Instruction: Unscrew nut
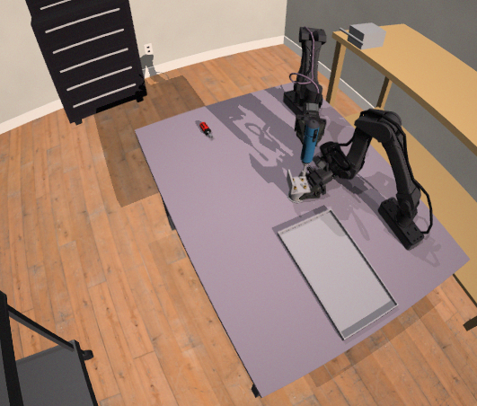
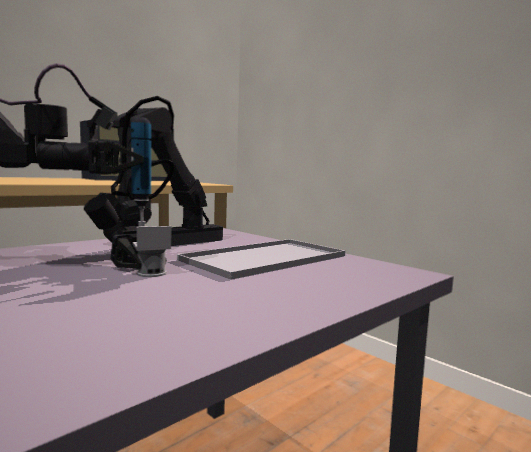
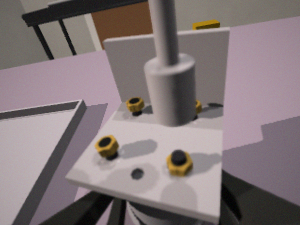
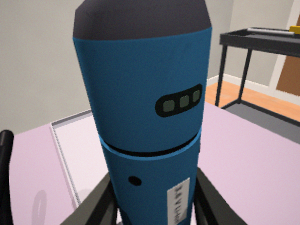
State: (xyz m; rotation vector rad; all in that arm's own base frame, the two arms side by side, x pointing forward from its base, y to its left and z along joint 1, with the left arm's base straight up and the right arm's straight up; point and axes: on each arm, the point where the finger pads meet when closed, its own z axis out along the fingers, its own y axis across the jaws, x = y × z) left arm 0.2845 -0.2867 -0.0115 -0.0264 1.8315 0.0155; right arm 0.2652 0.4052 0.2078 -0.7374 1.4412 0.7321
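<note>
My left gripper is now 1 cm below the joint module. Also, from my left hand: shallow tray (3 cm ahead, 32 cm to the left, 2 cm below); then white L-shaped bracket (5 cm above); then socket (2 cm behind, 1 cm to the right, 9 cm above).
</note>
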